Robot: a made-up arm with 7 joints. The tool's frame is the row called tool.
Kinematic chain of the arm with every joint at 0, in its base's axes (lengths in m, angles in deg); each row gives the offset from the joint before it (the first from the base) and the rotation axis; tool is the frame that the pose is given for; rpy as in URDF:
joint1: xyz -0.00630 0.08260 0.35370 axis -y
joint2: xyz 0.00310 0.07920 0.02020 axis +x
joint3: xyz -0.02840 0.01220 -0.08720 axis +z
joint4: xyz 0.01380 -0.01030 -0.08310 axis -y
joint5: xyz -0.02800 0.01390 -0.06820 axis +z
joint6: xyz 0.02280 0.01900 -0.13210 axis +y
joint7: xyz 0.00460 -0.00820 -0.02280 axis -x
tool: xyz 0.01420 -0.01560 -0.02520 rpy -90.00 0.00 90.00
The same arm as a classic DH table. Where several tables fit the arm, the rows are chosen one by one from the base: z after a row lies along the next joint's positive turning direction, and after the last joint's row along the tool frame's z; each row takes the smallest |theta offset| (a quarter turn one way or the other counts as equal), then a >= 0, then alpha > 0; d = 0 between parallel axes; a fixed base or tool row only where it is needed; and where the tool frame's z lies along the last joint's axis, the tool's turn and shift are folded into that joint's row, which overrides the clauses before.
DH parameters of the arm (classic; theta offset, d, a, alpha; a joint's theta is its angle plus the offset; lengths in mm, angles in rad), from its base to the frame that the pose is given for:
base (fixed): 0 353.7 -6.3 1.5708
joint1: 1.5708 -161.8 20.2 1.5708
joint2: -1.5708 -25.3 12.2 -1.5708
joint3: -1.5708 -170.3 13.8 1.5708
joint4: 0 -3.6 -28 -1.5708
joint5: 0 -200.3 22.8 -1.5708
joint6: 1.5708 10.8 22.8 -1.5708
joint7: 0.5543 0 29.6 0
tool (fixed): -2.1251 -18.8 0 0

